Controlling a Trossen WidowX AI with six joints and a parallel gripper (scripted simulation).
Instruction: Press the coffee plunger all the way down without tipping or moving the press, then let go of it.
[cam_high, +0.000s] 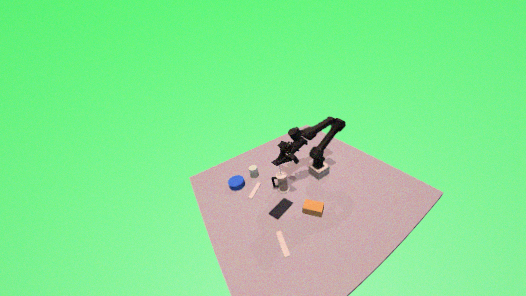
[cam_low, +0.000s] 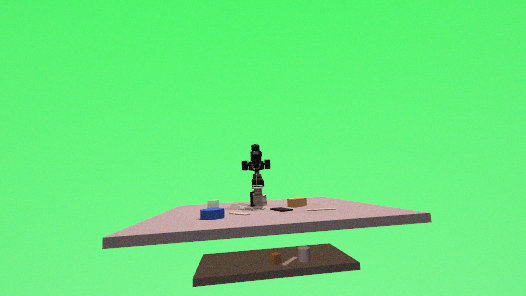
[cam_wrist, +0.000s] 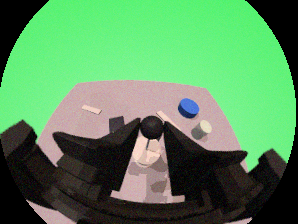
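The coffee press lies 10 mm to the right of my gripper tip and 120 mm below it. Also, from my gripper tip: blue disc: 250 mm ahead, 240 mm to the right, 220 mm below; pale cup: 100 mm ahead, 260 mm to the right, 200 mm below.
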